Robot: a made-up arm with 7 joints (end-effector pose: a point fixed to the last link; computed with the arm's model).
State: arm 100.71 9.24 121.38 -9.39 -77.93 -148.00 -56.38
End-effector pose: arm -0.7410 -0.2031 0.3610 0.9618 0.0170 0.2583 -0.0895
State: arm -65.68 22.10 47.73 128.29 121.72 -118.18 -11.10
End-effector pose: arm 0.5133 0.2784 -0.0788 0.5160 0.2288 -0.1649 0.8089
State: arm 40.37 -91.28 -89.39 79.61 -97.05 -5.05 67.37
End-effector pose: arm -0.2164 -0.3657 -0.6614 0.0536 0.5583 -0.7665 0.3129
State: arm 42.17 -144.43 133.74 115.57 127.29 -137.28 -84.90
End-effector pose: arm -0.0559 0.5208 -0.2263 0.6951 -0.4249 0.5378 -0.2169
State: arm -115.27 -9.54 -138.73 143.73 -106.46 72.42 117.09
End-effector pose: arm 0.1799 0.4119 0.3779 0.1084 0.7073 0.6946 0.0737
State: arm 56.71 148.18 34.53 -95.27 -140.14 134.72 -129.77
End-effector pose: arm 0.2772 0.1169 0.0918 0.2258 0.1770 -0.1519 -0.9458
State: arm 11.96 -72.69 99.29 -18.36 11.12 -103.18 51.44
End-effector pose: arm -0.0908 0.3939 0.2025 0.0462 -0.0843 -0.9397 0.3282
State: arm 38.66 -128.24 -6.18 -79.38 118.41 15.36 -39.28
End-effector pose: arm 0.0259 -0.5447 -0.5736 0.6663 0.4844 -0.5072 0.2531
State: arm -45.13 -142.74 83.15 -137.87 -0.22 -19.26 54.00
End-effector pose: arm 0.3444 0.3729 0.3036 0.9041 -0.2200 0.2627 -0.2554
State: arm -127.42 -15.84 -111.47 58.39 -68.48 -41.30 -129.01
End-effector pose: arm 0.2763 1.1503 0.7139 0.4449 -0.1296 0.2129 -0.8602
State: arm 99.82 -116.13 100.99 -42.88 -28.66 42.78 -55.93
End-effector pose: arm 0.2150 0.0966 -0.9008 0.0374 0.8014 0.1183 0.5851
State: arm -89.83 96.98 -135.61 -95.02 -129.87 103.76 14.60
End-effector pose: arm -0.2065 0.5669 0.4513 0.5532 -0.5242 -0.5164 0.3906
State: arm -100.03 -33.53 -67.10 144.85 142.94 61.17 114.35
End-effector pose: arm -0.0622 0.2991 0.2695 0.3546 -0.2081 -0.6589 0.6300
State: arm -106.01 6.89 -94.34 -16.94 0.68 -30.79 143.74
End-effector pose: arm 0.3673 1.2109 0.7394 0.5970 0.0101 0.7630 -0.2477
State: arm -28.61 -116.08 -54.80 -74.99 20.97 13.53 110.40
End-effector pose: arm 0.1783 0.1946 -0.6165 0.1385 0.4191 0.6782 -0.5876
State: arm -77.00 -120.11 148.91 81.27 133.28 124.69 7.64
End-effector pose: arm -0.3309 0.2907 0.9443 0.9753 -0.1474 -0.1543 0.0579
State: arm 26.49 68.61 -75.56 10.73 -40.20 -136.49 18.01
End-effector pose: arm 0.7042 -0.2083 -0.9257 0.6485 0.1694 -0.1558 0.7256
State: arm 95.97 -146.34 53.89 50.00 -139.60 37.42 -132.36
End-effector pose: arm -0.2253 0.3837 -0.4837 0.6302 0.1944 -0.5198 -0.5430
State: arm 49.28 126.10 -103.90 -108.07 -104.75 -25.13 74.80
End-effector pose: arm 0.0619 -0.3893 -0.4512 0.4028 0.0561 0.6251 0.6662
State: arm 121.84 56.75 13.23 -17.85 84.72 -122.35 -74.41
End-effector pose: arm 0.6216 -1.0153 0.0042 0.6141 -0.3306 -0.2167 0.6831
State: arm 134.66 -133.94 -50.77 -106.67 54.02 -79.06 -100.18
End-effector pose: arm 0.1232 -0.7781 1.1045 0.0930 -0.6065 -0.4122 0.6735
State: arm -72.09 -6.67 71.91 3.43 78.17 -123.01 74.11
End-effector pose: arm 0.1247 -0.0559 0.3056 0.7508 -0.5547 0.1794 0.3106
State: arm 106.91 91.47 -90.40 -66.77 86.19 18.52 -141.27
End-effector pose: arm -0.2865 -1.1106 0.5780 0.7424 0.5665 0.2494 -0.2564
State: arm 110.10 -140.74 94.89 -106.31 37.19 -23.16 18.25
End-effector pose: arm 0.2288 -0.0420 -0.1804 0.0928 -0.9206 -0.2562 -0.2797
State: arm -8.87 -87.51 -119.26 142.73 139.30 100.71 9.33
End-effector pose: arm -0.2439 0.5697 -0.0078 0.2143 0.4635 0.2286 -0.8288
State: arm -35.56 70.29 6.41 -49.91 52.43 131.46 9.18
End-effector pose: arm 0.3653 1.1476 0.5208 0.1321 -0.6688 0.2974 0.6684
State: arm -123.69 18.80 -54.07 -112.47 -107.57 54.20 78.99
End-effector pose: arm 0.0905 0.1709 0.8924 0.5925 0.6841 -0.2479 -0.3456
